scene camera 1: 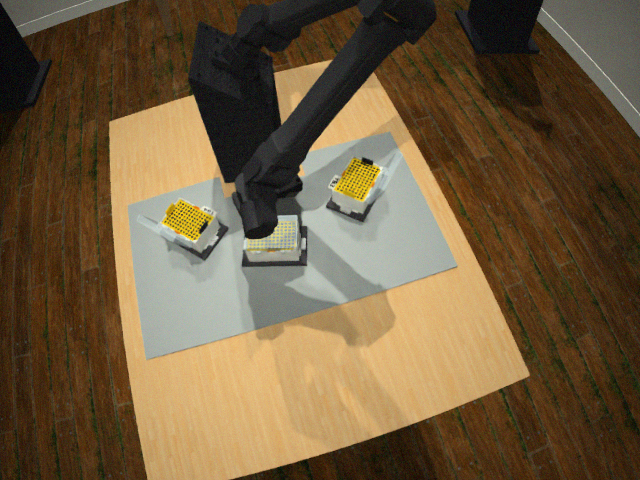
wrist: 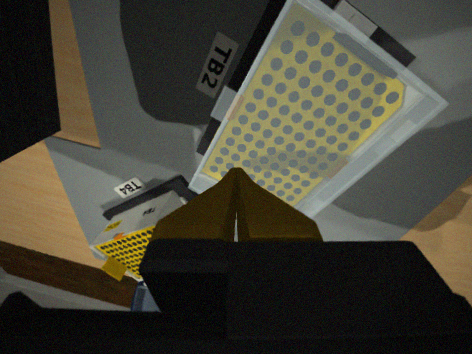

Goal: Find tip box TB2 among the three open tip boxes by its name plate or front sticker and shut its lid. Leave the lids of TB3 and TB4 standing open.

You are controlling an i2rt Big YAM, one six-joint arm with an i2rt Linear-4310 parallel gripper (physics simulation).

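Seen in the pictures: gripper, fingertip midpoint: [wrist: 236,176]; arm's base at its link origin: [scene camera 1: 232,60].
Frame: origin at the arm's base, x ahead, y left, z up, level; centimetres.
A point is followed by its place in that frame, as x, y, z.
Note:
Tip box TB2 [scene camera 1: 273,255] @(37.5, 4.5, -27.7) stands in the middle of the grey mat; its name plate [wrist: 216,65] @(26.6, 5.5, -31.4) reads TB2 in the wrist view. Its clear lid [scene camera 1: 287,232] @(33.9, 8.4, -23.9) [wrist: 422,111] @(37.3, 9.4, -23.9) lies over the yellow tip rack; whether it sits fully flush I cannot tell. My gripper [wrist: 236,176] @(31.0, 1.7, -23.9) is shut and empty, its tips over the near end of the lid in the wrist view; contact cannot be told. The arm hides the fingers in the scene view. TB4 [scene camera 1: 190,222] [wrist: 145,215] stands at the left with its lid [scene camera 1: 149,223] @(31.3, -22.7, -17.2) open. TB3 [scene camera 1: 355,181] @(20.4, 26.1, -25.9) stands at the right, its lid [scene camera 1: 385,178] @(26.6, 31.9, -17.2) open.
The grey mat [scene camera 1: 191,310] @(47.7, -16.5, -31.6) lies on the wooden table [scene camera 1: 217,408] @(71.2, -10.9, -31.9). The black arm pedestal [scene camera 1: 240,121] @(12.1, 0.5, -8.6) stands behind the boxes. The arm [scene camera 1: 330,87] @(31.9, 19.4, 16.9) reaches over from the upper right to TB2, between TB4 and TB3.

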